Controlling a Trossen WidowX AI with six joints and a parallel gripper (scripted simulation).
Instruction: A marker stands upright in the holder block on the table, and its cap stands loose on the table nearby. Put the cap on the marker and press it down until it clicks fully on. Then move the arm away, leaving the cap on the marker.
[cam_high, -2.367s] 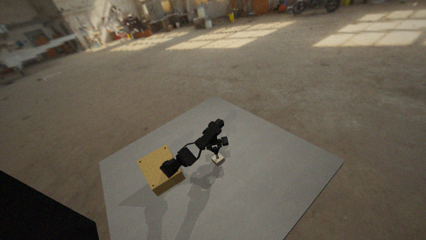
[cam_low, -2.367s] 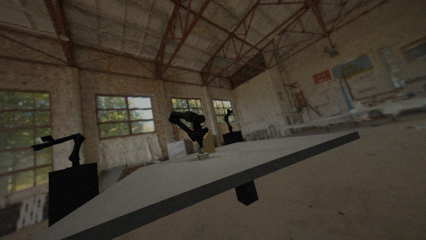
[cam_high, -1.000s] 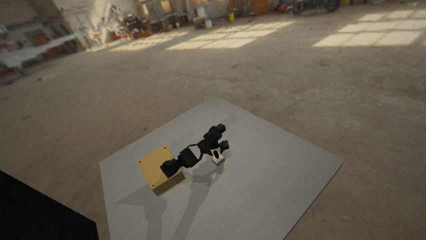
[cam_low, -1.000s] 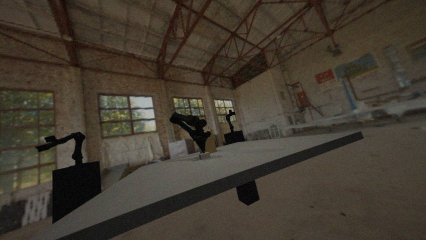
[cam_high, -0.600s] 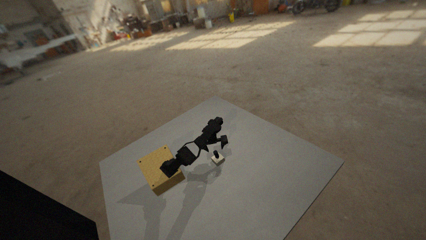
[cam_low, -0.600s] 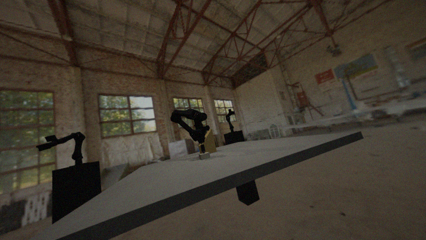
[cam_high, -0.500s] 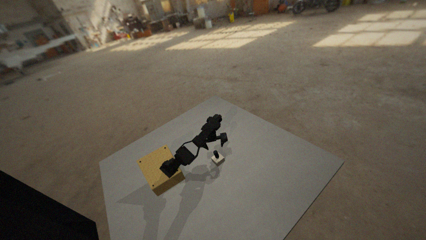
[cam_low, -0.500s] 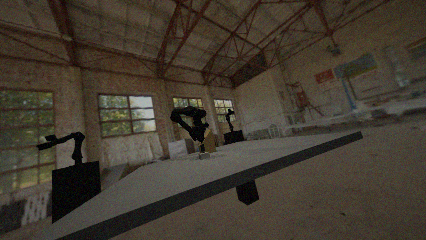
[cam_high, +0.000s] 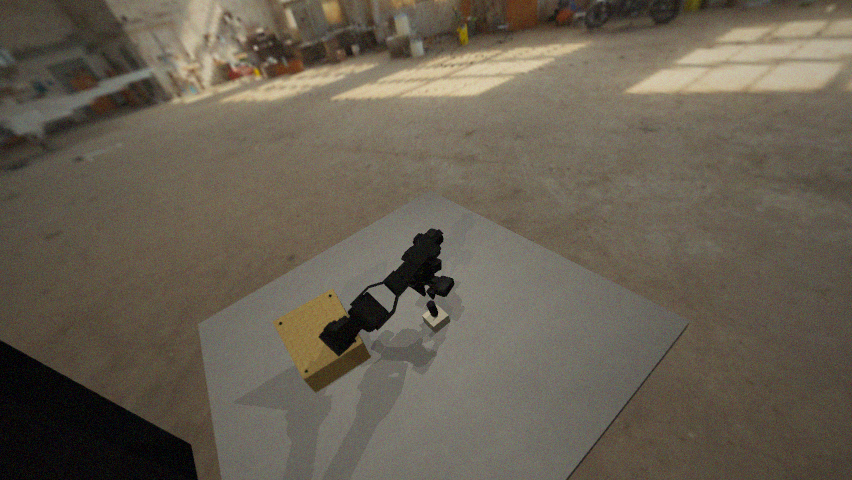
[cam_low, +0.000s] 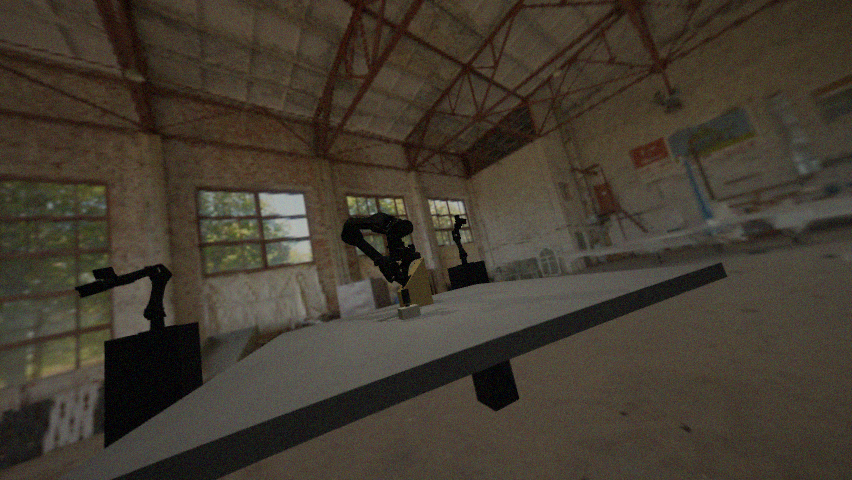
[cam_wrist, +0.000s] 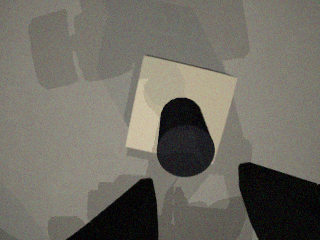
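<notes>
My gripper tip is 6 cm above the dark marker cap.
</notes>
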